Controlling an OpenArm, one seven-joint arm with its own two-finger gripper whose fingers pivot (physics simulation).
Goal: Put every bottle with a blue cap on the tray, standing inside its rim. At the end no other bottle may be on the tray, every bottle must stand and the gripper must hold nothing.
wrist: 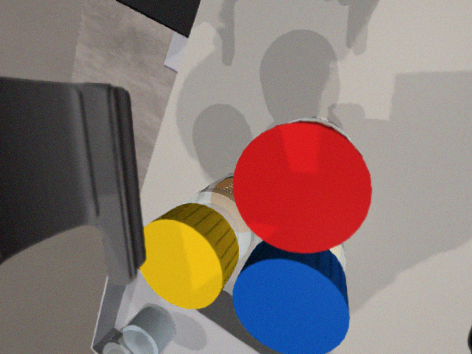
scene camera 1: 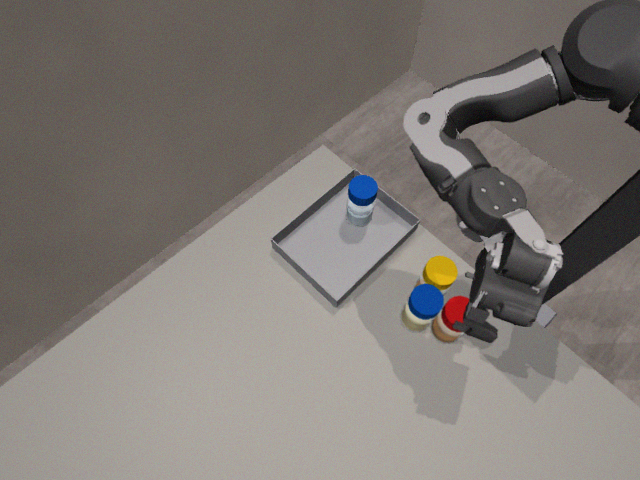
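A blue-capped bottle [scene camera 1: 362, 190] [wrist: 152, 327] stands inside the rim of the grey tray [scene camera 1: 315, 253] [wrist: 212, 337], near its back corner; its cap is outside the wrist view. A second blue-capped bottle [scene camera 1: 425, 302] [wrist: 292, 305] stands on the table, off the tray. A yellow-capped bottle [scene camera 1: 439, 272] [wrist: 185, 262] and a red-capped bottle [scene camera 1: 452, 315] [wrist: 302, 187] stand close beside it. My gripper [scene camera 1: 461, 300] [wrist: 277, 201] is partly open and empty, over the red-capped side of the group. One finger partly covers the red cap in the scene view.
The three bottles off the tray form a tight cluster, with small gaps between them. The tray's raised rim [scene camera 1: 379, 263] faces the cluster. The table edge [scene camera 1: 584, 361] runs behind the gripper, and a dark post [scene camera 1: 599, 237] stands beyond it.
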